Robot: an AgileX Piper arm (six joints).
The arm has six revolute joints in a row. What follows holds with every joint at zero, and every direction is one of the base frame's.
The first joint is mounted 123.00 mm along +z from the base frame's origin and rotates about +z.
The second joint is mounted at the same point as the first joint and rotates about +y.
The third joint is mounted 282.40 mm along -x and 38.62 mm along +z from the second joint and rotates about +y.
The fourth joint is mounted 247.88 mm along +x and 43.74 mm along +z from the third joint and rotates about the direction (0.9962, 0, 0.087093).
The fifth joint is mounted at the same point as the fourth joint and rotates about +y.
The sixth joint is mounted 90.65 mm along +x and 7.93 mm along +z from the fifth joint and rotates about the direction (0.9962, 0, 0.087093).
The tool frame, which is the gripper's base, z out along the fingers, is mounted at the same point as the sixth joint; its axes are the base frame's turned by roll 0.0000, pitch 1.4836 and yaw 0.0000 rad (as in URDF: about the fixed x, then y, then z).
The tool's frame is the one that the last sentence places.
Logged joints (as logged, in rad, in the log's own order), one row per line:
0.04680, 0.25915, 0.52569, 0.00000, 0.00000, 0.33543
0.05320, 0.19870, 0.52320, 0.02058, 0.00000, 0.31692
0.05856, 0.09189, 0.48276, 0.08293, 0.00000, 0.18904
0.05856, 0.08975, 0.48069, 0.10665, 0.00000, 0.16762
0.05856, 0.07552, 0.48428, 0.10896, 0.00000, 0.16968
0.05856, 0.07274, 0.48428, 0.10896, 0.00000, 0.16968
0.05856, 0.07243, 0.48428, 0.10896, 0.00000, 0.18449
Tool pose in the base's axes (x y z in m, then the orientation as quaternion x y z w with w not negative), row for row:
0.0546, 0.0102, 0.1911, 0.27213, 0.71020, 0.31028, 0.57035
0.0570, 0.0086, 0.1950, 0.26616, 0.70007, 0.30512, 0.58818
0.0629, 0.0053, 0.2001, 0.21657, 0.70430, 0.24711, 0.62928
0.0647, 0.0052, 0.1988, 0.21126, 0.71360, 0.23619, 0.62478
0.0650, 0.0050, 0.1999, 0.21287, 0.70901, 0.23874, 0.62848
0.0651, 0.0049, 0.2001, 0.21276, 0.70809, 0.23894, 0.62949
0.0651, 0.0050, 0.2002, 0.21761, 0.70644, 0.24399, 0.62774
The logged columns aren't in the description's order. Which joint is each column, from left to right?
Columns, left to right: joint 1, joint 5, joint 6, joint 2, joint 3, joint 4.
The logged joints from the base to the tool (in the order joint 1, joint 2, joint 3, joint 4, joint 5, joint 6), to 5 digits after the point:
0.04680, 0.00000, 0.00000, 0.33543, 0.25915, 0.52569
0.05320, 0.02058, 0.00000, 0.31692, 0.19870, 0.52320
0.05856, 0.08293, 0.00000, 0.18904, 0.09189, 0.48276
0.05856, 0.10665, 0.00000, 0.16762, 0.08975, 0.48069
0.05856, 0.10896, 0.00000, 0.16968, 0.07552, 0.48428
0.05856, 0.10896, 0.00000, 0.16968, 0.07274, 0.48428
0.05856, 0.10896, 0.00000, 0.18449, 0.07243, 0.48428

